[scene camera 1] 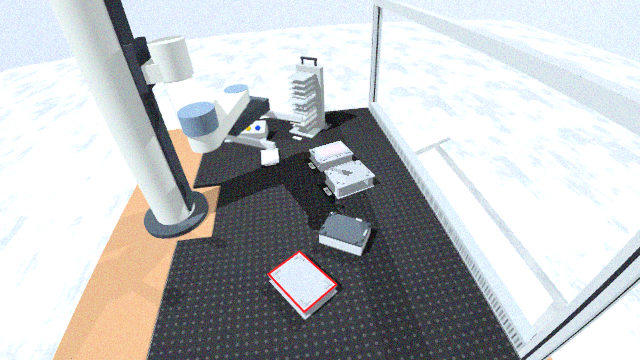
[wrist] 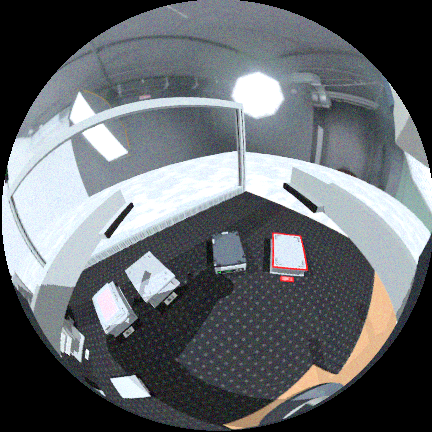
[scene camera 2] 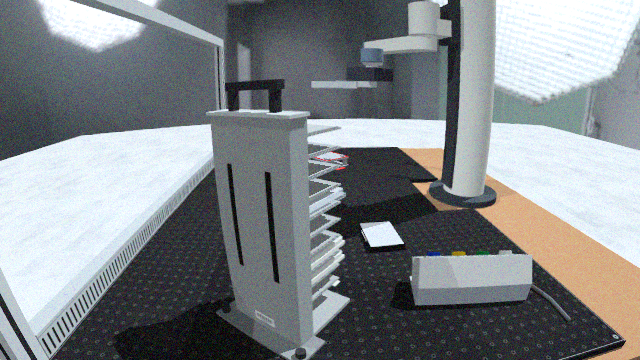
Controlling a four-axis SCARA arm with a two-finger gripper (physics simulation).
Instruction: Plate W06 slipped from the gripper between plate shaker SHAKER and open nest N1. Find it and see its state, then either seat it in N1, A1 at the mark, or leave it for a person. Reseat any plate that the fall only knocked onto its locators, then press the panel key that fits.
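Frame: origin at the arm's base, x ahead, y left, z up, level; millimetres.
Where they show: gripper, fingertip midpoint: (scene camera 1: 289, 131) (wrist: 204, 182) (scene camera 2: 325, 84); arm's base, origin of the base link: (scene camera 1: 177, 214) (scene camera 2: 462, 194).
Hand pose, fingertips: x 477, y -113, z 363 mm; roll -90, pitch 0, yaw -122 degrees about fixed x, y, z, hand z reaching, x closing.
Each offset is from my fingertips to the top centre of the thing. "spot": to the spot under its first point.
My gripper (scene camera 1: 286, 132) (scene camera 2: 315, 84) (wrist: 204, 182) is open and empty, high above the mat near the panel. The shaker SHAKER @(spot: dx +136, dy -142, dz -296 mm) (scene camera 1: 345, 231) (wrist: 228, 251) is a pale box with a dark top. The nest I take for N1 @(dx +214, dy +149, dz -284 mm) (scene camera 1: 357, 172) (wrist: 155, 277) is grey, with a shadow patch on its bare top. A pink-topped plate @(dx +174, dy +329, dz -283 mm) (scene camera 1: 332, 150) (wrist: 106, 304) lies on the nest behind it; I cannot tell if it is fully seated. W06 cannot be made out between shaker and N1, where shadow lies. The key panel @(dx -225, dy +632, dz -267 mm) (scene camera 1: 257, 131) (scene camera 2: 470, 280) is partly hidden in scene camera 1.
A red-rimmed nest @(dx -18, dy -281, dz -305 mm) (scene camera 1: 302, 281) (scene camera 2: 331, 156) (wrist: 289, 251) stands beyond the shaker. A tall plate rack (scene camera 1: 320, 95) (scene camera 2: 260, 200) stands at the far end. A low white block @(dx -102, dy +401, dz -336 mm) (scene camera 1: 270, 156) (scene camera 2: 382, 235) (wrist: 131, 387) lies near the panel. The arm column (scene camera 1: 125, 120) (scene camera 2: 472, 100) and a framed screen border the mat.
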